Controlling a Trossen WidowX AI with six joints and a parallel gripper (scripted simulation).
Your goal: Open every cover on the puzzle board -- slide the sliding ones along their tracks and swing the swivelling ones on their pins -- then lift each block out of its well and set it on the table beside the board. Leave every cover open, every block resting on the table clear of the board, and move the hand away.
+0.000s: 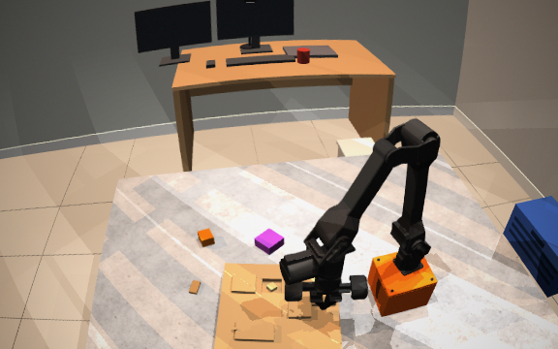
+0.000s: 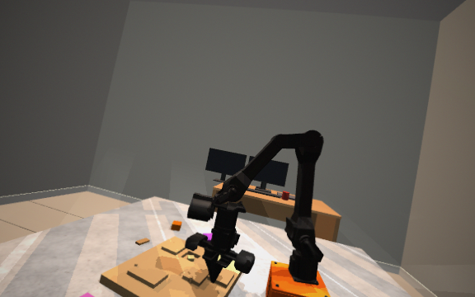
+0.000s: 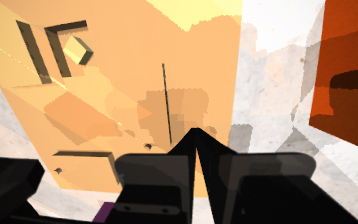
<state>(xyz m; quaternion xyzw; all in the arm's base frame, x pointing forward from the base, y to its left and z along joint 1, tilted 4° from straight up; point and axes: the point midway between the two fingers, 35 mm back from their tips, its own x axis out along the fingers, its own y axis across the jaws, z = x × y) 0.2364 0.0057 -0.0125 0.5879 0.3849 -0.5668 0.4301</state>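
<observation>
Now: gripper tip 80 mm short of the tan puzzle board, 60 mm to the left of it and 20 mm above it. From my gripper tip the other things lie so: flat brown piece 280 mm ahead, 190 mm to the right, 30 mm below.
</observation>
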